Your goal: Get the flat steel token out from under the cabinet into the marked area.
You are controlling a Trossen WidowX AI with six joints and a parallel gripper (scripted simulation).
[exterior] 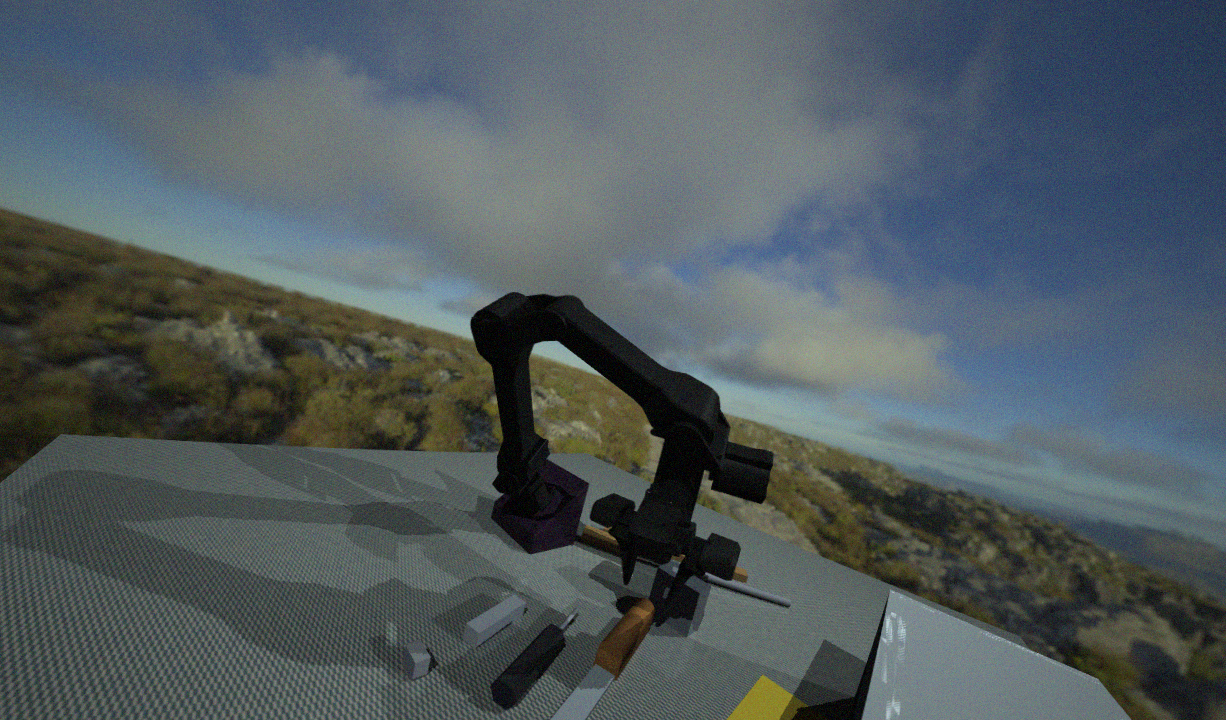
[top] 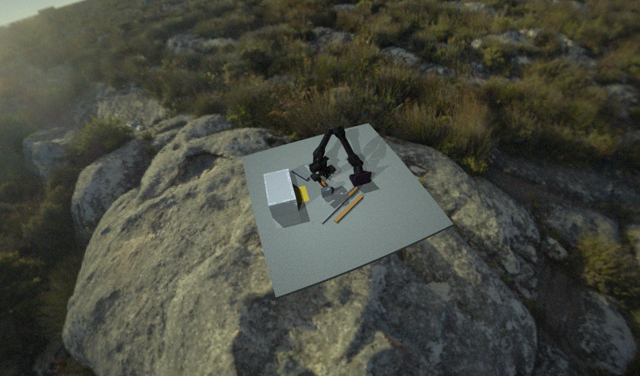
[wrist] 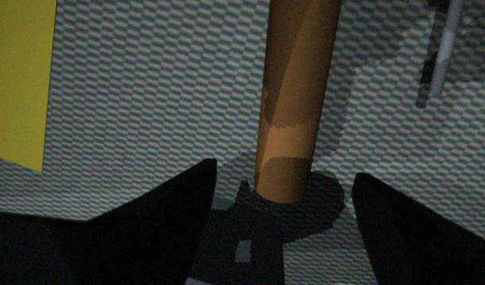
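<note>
My gripper tip is 90 mm to the right of the grey block, 30 mm above it and 20 mm short of it. Also, from my gripper tip: grey bar: 140 mm to the right, 110 mm behind, 50 mm below; then small grey cube: 240 mm to the right, 110 mm behind, 50 mm below; then wooden stick: 270 mm to the left, 80 mm behind, 60 mm below.
</note>
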